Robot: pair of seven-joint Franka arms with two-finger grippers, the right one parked.
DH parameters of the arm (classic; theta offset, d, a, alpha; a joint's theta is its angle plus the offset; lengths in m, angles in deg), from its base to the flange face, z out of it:
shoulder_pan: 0 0.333 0 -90
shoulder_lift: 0 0 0 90
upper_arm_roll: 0 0.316 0.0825 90
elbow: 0 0 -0.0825 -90
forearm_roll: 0 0.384 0 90
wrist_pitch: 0 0 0.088 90
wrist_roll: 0 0.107 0 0
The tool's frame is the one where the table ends.
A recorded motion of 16 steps. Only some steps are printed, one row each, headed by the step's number.
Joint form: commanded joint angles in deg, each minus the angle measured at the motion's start. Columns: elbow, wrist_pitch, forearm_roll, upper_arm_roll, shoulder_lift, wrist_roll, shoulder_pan.
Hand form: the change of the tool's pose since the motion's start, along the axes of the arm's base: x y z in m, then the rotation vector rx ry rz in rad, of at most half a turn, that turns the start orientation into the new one. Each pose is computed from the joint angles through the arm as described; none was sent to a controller.
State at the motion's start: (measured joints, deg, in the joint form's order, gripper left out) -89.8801 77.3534 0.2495 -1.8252 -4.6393 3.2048 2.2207
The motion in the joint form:
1: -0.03 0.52 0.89 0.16 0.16 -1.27 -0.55
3: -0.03 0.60 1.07 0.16 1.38 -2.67 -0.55
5: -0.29 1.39 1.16 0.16 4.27 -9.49 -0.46
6: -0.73 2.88 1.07 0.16 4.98 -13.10 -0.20
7: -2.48 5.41 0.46 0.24 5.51 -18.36 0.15
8: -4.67 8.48 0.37 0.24 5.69 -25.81 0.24
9: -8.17 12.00 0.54 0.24 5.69 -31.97 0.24
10: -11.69 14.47 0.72 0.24 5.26 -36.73 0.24
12: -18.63 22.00 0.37 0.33 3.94 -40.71 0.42
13: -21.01 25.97 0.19 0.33 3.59 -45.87 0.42
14: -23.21 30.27 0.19 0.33 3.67 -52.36 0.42
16: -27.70 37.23 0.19 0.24 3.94 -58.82 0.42
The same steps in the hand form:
1: 0.0020 -0.0014 -0.0010 0.0182 -0.0060 0.0163
3: 0.0087 -0.0009 -0.0117 0.0244 0.0135 0.0405
5: 0.0250 0.0006 -0.0391 0.0448 0.0528 0.1586
6: 0.0312 0.0029 -0.0475 0.0525 0.0461 0.2248
7: 0.0374 0.0057 -0.0634 0.0557 0.0422 0.3224
8: 0.0420 0.0064 -0.0789 0.0721 0.0292 0.4523
9: 0.0440 0.0067 -0.1028 0.0913 0.0270 0.5575
10: 0.0409 0.0069 -0.1241 0.1104 0.0355 0.6378
12: 0.0357 0.0085 -0.1583 0.1046 0.0046 0.7127
13: 0.0361 0.0081 -0.1692 0.1015 -0.0272 0.8041
14: 0.0382 0.0081 -0.1820 0.1000 -0.0604 0.9180
16: 0.0370 0.0072 -0.2111 0.0926 -0.0951 1.0299

